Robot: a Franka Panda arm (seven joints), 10 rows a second.
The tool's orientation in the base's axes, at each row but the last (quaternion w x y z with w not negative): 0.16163 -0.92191 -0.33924 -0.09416; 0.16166 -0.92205 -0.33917 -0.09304; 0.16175 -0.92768 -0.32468 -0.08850; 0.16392 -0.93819 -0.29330 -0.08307
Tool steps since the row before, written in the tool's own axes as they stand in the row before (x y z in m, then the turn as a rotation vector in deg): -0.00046 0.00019 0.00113 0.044 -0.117 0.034; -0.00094 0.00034 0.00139 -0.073 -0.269 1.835; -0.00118 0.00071 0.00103 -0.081 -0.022 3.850; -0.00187 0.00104 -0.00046 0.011 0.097 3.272
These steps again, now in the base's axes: -0.00015 0.00000 -0.00123 -0.041 0.122 0.008; -0.00040 -0.00030 -0.00164 -0.118 0.812 -1.665; -0.00040 -0.00083 -0.00145 0.151 1.346 -3.605; -0.00095 -0.00195 -0.00031 0.260 1.096 -3.073
